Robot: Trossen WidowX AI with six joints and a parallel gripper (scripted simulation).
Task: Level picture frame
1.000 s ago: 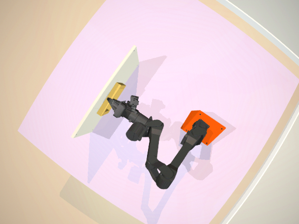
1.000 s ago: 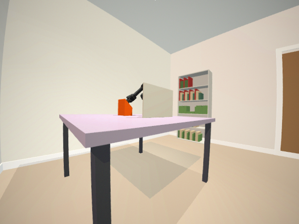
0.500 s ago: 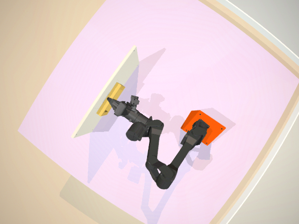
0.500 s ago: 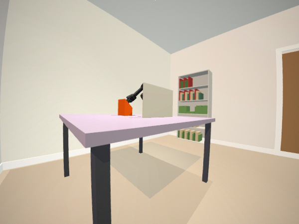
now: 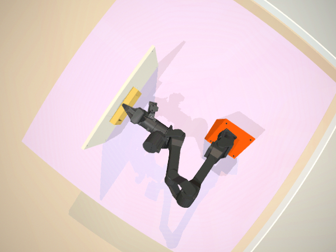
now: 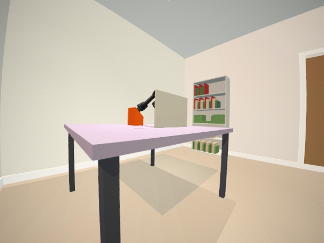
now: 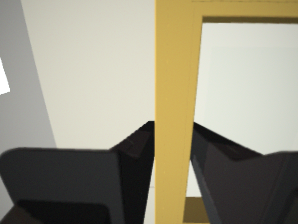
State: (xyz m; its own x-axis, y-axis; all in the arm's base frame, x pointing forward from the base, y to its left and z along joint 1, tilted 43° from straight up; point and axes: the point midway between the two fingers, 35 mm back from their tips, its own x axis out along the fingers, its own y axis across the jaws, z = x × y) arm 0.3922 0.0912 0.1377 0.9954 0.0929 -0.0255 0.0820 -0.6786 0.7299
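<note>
My gripper tip is 5 cm above the picture frame. The rest, counted from my gripper tip: wall panel 7 cm below, 1 cm to the right, 1 cm ahead.
</note>
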